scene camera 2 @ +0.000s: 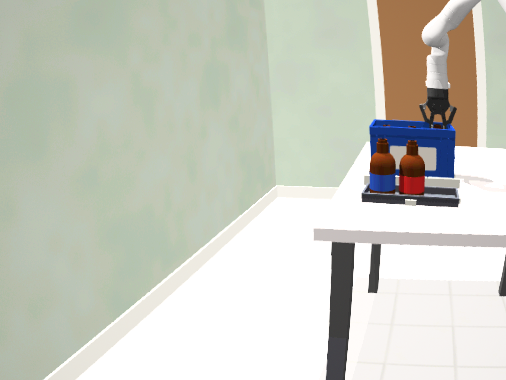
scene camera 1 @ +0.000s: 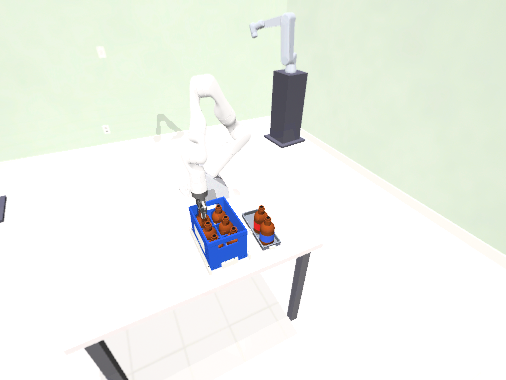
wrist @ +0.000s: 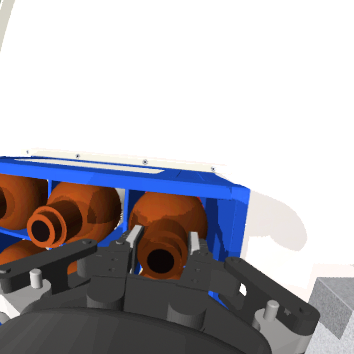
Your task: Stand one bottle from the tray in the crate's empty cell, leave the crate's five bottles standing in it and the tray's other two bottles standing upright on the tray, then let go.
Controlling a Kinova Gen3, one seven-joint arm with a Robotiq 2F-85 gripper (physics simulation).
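Note:
My gripper is shut on the neck of a brown bottle, which is down in a corner cell of the blue crate. The bottle's base is hidden. The crate's other brown bottles, such as one in the neighbouring cell and one across the divider, stand in their cells. On the grey tray a bottle with a red label and a bottle with a blue label stand upright.
The crate and the tray stand side by side near an edge of the white table. Crate walls and dividers surround the held bottle. A grey block shows at the lower right of the wrist view. A second arm stands on a distant dark pedestal.

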